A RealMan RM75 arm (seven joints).
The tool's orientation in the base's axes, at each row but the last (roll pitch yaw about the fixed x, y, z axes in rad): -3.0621 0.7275 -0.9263; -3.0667 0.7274 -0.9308; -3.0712 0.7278 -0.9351; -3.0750 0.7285 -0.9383; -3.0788 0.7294 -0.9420; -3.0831 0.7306 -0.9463; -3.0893 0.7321 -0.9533; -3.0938 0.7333 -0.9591; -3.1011 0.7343 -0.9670; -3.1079 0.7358 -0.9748; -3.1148 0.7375 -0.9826; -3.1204 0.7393 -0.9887; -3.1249 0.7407 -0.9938
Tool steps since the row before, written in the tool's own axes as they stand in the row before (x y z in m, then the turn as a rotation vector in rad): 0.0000 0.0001 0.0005 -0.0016 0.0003 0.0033; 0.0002 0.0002 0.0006 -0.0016 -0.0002 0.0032; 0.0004 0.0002 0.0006 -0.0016 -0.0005 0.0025; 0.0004 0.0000 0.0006 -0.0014 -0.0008 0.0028; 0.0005 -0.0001 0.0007 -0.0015 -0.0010 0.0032; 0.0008 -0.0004 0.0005 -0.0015 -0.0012 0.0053; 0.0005 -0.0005 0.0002 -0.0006 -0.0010 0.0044; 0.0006 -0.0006 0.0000 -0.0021 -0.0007 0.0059; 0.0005 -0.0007 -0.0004 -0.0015 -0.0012 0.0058; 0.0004 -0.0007 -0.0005 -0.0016 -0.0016 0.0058; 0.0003 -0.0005 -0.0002 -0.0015 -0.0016 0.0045; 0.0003 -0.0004 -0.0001 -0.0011 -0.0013 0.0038; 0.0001 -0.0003 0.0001 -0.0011 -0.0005 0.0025
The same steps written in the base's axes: -0.0003 0.0002 -0.0004 -0.0021 0.0027 -0.0014; -0.0003 0.0001 -0.0006 -0.0016 0.0029 -0.0013; -0.0002 0.0000 -0.0007 -0.0011 0.0027 -0.0008; 0.0000 0.0001 -0.0007 -0.0009 0.0029 -0.0011; 0.0001 0.0002 -0.0008 -0.0009 0.0033 -0.0013; 0.0005 0.0000 -0.0009 -0.0015 0.0046 -0.0029; 0.0006 0.0001 -0.0005 -0.0009 0.0034 -0.0028; 0.0008 0.0000 -0.0004 -0.0023 0.0051 -0.0029; 0.0009 -0.0002 0.0000 -0.0016 0.0049 -0.0033; 0.0009 -0.0002 0.0001 -0.0013 0.0052 -0.0032; 0.0006 0.0000 0.0000 -0.0008 0.0044 -0.0023; 0.0005 0.0000 -0.0001 -0.0007 0.0036 -0.0020; 0.0003 0.0002 -0.0001 -0.0009 0.0024 -0.0011
